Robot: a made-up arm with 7 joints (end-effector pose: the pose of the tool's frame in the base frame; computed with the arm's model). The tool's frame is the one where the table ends.
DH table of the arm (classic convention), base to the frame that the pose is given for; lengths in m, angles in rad. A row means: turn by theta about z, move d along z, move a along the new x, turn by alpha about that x. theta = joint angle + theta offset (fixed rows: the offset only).
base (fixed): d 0.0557  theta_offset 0  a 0  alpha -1.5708
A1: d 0  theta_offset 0.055  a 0.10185  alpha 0
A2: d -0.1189  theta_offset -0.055  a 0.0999  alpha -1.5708
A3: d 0  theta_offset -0.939  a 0.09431  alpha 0
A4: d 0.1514  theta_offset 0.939  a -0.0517  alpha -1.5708
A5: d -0.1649  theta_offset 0  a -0.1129  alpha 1.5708
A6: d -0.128  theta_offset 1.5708  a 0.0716  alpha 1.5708
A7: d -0.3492  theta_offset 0  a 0.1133  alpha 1.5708
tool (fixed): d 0.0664  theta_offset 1.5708  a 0  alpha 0
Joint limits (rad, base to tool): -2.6..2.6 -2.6..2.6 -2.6..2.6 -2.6..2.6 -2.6..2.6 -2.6..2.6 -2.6..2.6
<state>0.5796 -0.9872 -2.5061 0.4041 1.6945 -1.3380 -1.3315</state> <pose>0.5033 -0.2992 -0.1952 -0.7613 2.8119 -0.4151</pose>
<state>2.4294 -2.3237 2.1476 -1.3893 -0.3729 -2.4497 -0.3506</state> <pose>0.2853 -0.3476 -0.0763 0.2399 -0.2212 1.6129</pose>
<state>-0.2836 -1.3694 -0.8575 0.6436 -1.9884 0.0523 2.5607</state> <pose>-0.1821 0.1698 0.2409 2.3132 -0.0079 -0.4366</pose>
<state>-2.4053 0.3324 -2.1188 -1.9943 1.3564 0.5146 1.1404</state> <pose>0.3520 -0.0390 0.6733 -0.4996 1.8062 1.1368</pose>
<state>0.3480 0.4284 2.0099 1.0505 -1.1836 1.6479 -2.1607</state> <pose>0.1207 -0.7180 -0.0736 -1.8496 -1.8736 0.4671</pose>
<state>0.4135 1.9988 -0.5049 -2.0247 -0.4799 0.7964 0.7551</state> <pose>-0.0378 -0.5086 -0.3291 2.0520 2.2496 0.7435</pose>
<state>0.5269 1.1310 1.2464 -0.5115 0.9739 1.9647 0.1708</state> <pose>-0.1297 0.4605 -0.3382 -1.0298 -0.4492 -1.9013</pose>
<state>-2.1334 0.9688 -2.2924 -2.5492 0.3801 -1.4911 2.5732</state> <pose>0.0453 0.0229 -0.1130 1.8522 -0.5989 1.2979</pose>
